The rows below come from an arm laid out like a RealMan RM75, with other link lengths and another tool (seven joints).
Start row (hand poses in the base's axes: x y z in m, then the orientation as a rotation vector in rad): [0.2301, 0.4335, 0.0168, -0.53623, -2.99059, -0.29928]
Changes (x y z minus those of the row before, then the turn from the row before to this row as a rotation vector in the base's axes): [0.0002, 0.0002, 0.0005, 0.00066, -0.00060, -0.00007]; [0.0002, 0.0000, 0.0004, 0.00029, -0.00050, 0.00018]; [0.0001, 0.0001, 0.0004, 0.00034, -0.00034, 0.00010]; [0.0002, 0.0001, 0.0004, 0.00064, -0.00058, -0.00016]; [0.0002, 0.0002, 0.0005, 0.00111, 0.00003, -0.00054]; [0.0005, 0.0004, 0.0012, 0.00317, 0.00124, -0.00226]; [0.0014, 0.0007, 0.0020, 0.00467, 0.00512, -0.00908]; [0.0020, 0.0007, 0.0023, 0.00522, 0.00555, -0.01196]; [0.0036, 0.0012, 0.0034, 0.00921, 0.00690, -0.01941]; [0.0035, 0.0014, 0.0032, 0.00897, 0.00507, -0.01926]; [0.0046, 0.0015, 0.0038, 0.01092, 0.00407, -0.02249]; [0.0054, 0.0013, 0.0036, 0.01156, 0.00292, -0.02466]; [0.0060, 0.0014, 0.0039, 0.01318, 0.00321, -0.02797]
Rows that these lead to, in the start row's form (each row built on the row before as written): [0.2303, 0.4337, 0.0173, -0.53628, -2.99095, -0.30048]; [0.2305, 0.4337, 0.0177, -0.53599, -2.99137, -0.30107]; [0.2306, 0.4338, 0.0181, -0.53581, -2.99161, -0.30169]; [0.2308, 0.4339, 0.0185, -0.53600, -2.99194, -0.30286]; [0.2310, 0.4341, 0.0190, -0.53671, -2.99147, -0.30453]; [0.2315, 0.4345, 0.0202, -0.53981, -2.98888, -0.30894]; [0.2329, 0.4352, 0.0222, -0.55301, -2.98084, -0.31467]; [0.2349, 0.4359, 0.0245, -0.57043, -2.97159, -0.32126]; [0.2385, 0.4371, 0.0279, -0.59848, -2.95811, -0.33376]; [0.2420, 0.4385, 0.0311, -0.62619, -2.94618, -0.34655]; [0.2466, 0.4400, 0.0349, -0.65834, -2.93345, -0.36281]; [0.2520, 0.4413, 0.0385, -0.69349, -2.92062, -0.38062]; [0.2580, 0.4427, 0.0424, -0.73313, -2.90551, -0.40085]
